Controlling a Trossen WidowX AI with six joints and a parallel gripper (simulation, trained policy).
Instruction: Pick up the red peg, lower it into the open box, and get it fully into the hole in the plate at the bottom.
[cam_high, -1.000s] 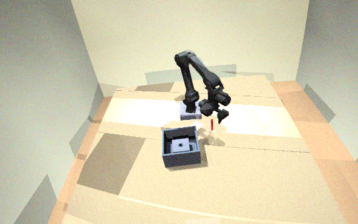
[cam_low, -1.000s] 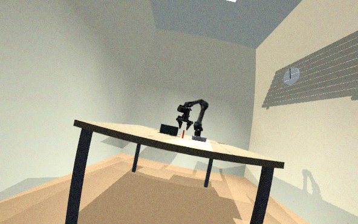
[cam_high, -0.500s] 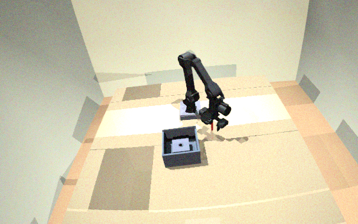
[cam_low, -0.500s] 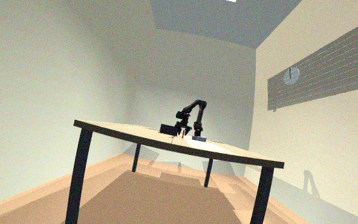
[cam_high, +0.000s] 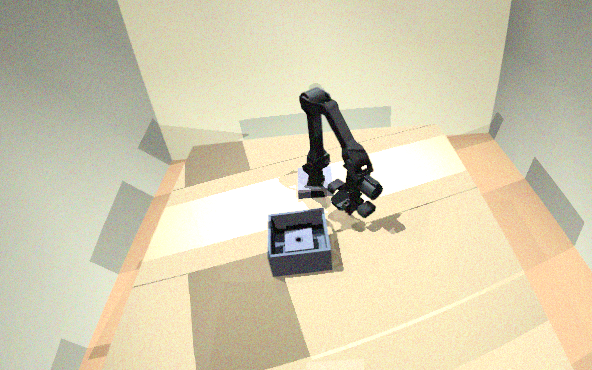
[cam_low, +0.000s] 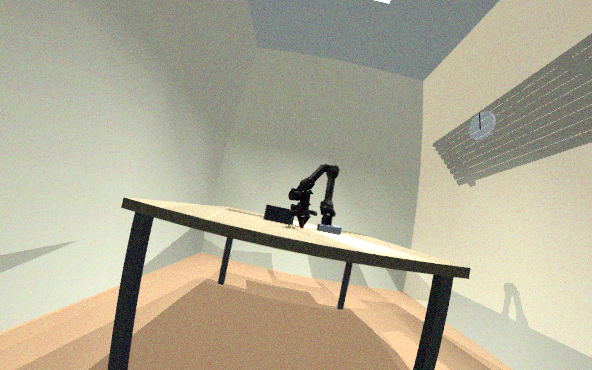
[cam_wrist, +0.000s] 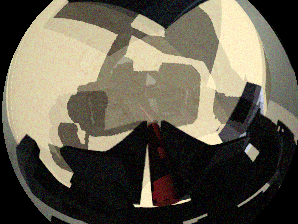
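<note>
My gripper tip is 190 mm short of the pale plate, 140 mm to the left of it and 40 mm below it. The rest, counted from my gripper tip: blue-grey box 190 mm ahead, 140 mm to the right, 20 mm above; red peg 30 mm above, 10 mm to the left.
</note>
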